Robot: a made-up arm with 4 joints. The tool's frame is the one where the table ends. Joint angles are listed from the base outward.
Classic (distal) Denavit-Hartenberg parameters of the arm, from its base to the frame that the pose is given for. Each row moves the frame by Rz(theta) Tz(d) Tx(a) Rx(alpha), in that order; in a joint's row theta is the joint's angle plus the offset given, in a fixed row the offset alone. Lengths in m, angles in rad.
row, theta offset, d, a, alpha
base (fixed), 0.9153, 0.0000, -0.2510, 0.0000
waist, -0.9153, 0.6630, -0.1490, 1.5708
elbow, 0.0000, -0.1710, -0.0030, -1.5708
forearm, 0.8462, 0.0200, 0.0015, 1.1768
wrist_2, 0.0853, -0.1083, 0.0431, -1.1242
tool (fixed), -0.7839, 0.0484, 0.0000, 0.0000
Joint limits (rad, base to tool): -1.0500..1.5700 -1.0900..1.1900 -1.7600..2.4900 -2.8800..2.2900
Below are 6 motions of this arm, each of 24 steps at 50 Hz.
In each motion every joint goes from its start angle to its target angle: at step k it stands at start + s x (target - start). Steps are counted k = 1, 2, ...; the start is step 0. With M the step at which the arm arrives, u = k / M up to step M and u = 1 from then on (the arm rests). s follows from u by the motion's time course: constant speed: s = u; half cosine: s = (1 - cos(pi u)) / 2; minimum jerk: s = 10 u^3 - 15 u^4 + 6 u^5.
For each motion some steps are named. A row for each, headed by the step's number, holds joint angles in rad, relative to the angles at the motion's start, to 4 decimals.
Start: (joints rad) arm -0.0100 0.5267 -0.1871 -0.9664
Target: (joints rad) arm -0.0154 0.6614 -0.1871 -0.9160
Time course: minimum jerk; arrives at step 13
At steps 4, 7, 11, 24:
4: -0.0009 0.0234 0.0000 0.0087
7: -0.0031 0.0770 0.0000 0.0288
11: -0.0052 0.1309 0.0000 0.0490
24: -0.0054 0.1347 0.0000 0.0504

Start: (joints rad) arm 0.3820 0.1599 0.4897 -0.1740
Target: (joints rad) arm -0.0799 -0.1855 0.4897 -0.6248
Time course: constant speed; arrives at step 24
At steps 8, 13, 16, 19, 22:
8: -0.1540 -0.1151 0.0000 -0.1503
13: -0.2502 -0.1871 0.0000 -0.2442
16: -0.3079 -0.2303 0.0000 -0.3005
19: -0.3657 -0.2734 0.0000 -0.3569
22: -0.4234 -0.3166 0.0000 -0.4132

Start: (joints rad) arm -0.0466 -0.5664 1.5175 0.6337
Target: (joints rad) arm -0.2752 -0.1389 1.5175 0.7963
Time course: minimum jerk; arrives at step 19
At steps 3, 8, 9, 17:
3: -0.0070 0.0131 0.0000 0.0050
8: -0.0810 0.1515 0.0000 0.0576
9: -0.1030 0.1927 0.0000 0.0733
17: -0.2263 0.4233 0.0000 0.1610

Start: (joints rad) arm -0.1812 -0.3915 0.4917 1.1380
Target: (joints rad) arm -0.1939 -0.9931 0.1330 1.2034
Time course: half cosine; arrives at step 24
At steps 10, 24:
10: -0.0047 -0.2229 -0.1329 0.0242
24: -0.0127 -0.6016 -0.3587 0.0654

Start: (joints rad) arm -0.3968 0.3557 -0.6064 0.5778
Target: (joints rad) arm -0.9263 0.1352 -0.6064 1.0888
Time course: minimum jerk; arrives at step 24
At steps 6, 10, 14, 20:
6: -0.0548 -0.0228 0.0000 0.0529
10: -0.1835 -0.0764 0.0000 0.1771
14: -0.3460 -0.1441 0.0000 0.3339
20: -0.5107 -0.2127 0.0000 0.4929

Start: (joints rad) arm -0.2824 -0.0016 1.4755 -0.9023
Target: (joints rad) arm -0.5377 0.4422 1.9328 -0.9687
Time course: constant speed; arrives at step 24
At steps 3, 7, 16, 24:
3: -0.0319 0.0555 0.0572 -0.0083
7: -0.0745 0.1294 0.1334 -0.0194
16: -0.1702 0.2959 0.3049 -0.0443
24: -0.2553 0.4438 0.4573 -0.0664

